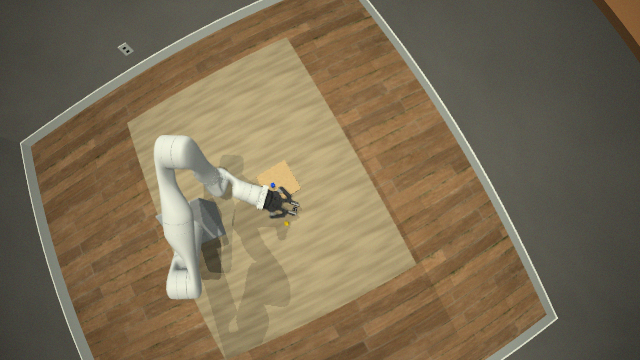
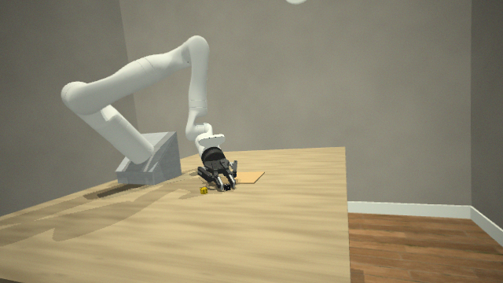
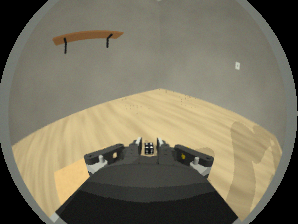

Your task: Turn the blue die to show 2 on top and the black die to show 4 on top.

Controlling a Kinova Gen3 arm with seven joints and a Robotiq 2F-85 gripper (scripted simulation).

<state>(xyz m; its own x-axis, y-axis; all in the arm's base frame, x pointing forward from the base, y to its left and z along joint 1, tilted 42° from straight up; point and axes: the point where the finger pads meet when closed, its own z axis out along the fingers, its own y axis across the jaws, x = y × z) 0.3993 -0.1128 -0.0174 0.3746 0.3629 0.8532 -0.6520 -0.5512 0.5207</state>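
My gripper is now 10 mm above the black die. Round my hand: tan mat 130 mm to the left, 20 mm below, 20 mm behind; then yellow die 50 mm behind, 40 mm to the right, 10 mm below; then blue die 120 mm to the left, 40 mm behind, 10 mm below.
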